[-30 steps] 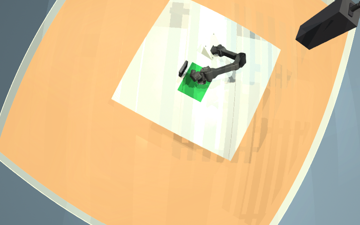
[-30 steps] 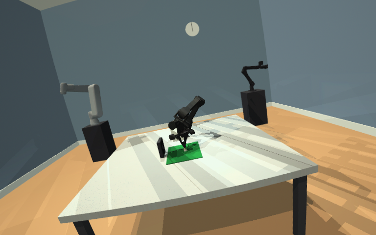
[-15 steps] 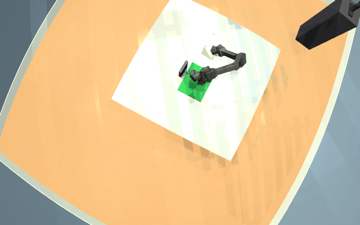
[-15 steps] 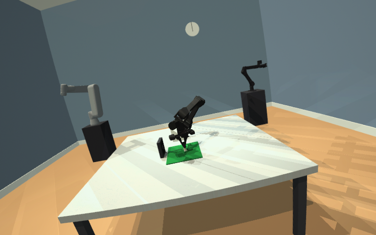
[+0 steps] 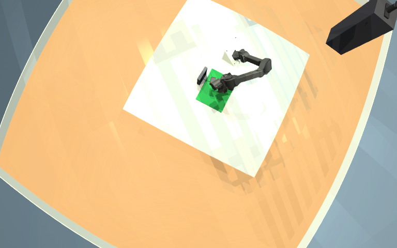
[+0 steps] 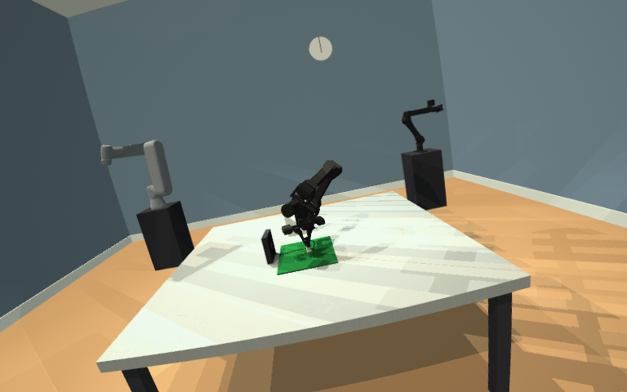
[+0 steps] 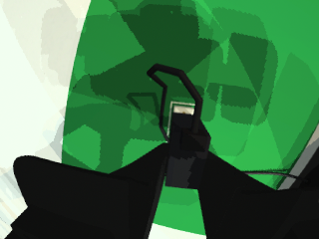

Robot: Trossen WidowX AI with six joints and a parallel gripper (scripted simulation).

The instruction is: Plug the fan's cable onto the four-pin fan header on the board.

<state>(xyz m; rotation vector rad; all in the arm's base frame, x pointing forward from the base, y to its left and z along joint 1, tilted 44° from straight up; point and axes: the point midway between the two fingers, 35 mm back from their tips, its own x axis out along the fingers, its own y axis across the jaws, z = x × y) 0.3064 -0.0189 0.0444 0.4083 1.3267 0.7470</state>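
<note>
My gripper tip is 4 cm above the white four-pin header and 1 cm short of it. The rest, counted from my gripper tip: green board: 5 cm below, 3 cm ahead, 1 cm to the right; black fan: 16 cm to the right, 2 cm above; fan plug: 1 cm ahead, 1 cm above.
</note>
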